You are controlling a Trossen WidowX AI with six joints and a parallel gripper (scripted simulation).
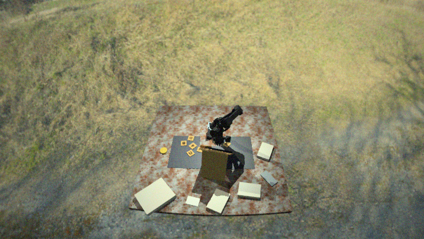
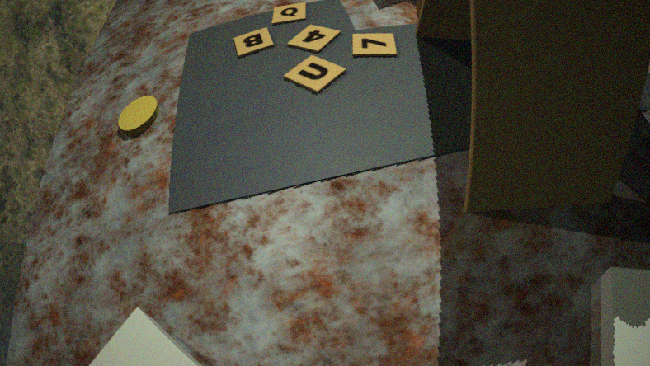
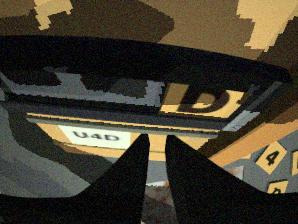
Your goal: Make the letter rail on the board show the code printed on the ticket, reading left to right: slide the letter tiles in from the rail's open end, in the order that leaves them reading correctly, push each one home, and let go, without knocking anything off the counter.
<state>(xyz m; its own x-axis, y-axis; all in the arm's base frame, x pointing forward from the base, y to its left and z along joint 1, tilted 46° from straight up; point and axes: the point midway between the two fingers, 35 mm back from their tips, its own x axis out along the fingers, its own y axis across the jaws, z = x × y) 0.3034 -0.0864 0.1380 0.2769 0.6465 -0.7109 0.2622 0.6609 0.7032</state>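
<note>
Now: the tan letter tile 1 cm ahead of my gripper tip, 4 cm to the right of it and 2 cm below it. The rest, counted from my gripper tip: grey mat 12 cm behind, 5 cm to the right, 19 cm below; then white card 40 cm ahead, 22 cm to the right, 18 cm below; then white ticket 2 cm behind, 6 cm to the left, 11 cm below.
</note>
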